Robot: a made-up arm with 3 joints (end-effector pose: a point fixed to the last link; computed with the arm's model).
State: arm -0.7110 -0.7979 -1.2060
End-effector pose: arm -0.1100 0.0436 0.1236 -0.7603 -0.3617 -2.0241
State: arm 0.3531 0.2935 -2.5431
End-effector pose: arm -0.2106 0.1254 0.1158 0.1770 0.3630 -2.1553
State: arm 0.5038 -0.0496 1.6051
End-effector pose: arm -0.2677 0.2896 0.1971 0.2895 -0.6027 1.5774
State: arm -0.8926 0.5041 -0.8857
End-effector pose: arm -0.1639 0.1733 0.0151 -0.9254 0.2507 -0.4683
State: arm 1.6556 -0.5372 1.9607
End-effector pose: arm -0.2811 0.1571 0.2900 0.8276 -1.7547 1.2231
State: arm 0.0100 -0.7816 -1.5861
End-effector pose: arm -0.1334 0.0716 0.1129 -0.0552 0.1335 -2.3598
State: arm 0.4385 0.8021 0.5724
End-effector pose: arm -0.3300 0.2900 0.1704 0.2503 -0.4406 1.4081
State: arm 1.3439 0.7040 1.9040
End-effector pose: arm -0.3614 0.1920 0.1220 -0.1652 -1.8400 2.3061
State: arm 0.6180 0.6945 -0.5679
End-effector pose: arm -0.2052 0.2816 0.2116 0.4974 -0.2813 0.2000
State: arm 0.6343 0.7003 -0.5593
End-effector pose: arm -0.2076 0.2812 0.2139 0.5101 -0.2935 0.2156
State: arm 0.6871 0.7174 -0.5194
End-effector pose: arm -0.2167 0.2803 0.2213 0.5497 -0.3376 0.2758
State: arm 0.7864 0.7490 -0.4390
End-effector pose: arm -0.2349 0.2768 0.2339 0.6190 -0.4289 0.3913
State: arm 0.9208 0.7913 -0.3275
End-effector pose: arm -0.2609 0.2687 0.2470 0.7013 -0.5674 0.5442
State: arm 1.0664 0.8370 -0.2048
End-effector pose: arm -0.2898 0.2564 0.2551 0.7738 -0.7363 0.7025
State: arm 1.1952 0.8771 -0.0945
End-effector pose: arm -0.3147 0.2436 0.2564 0.8214 -0.9015 0.8342
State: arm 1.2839 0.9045 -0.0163
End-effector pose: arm -0.3312 0.2344 0.2539 0.8436 -1.0242 0.9203
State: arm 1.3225 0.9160 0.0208
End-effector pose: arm -0.3382 0.2304 0.2519 0.8495 -1.0809 0.9582
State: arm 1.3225 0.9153 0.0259
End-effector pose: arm -0.3386 0.2305 0.2517 0.8478 -1.0833 0.9620
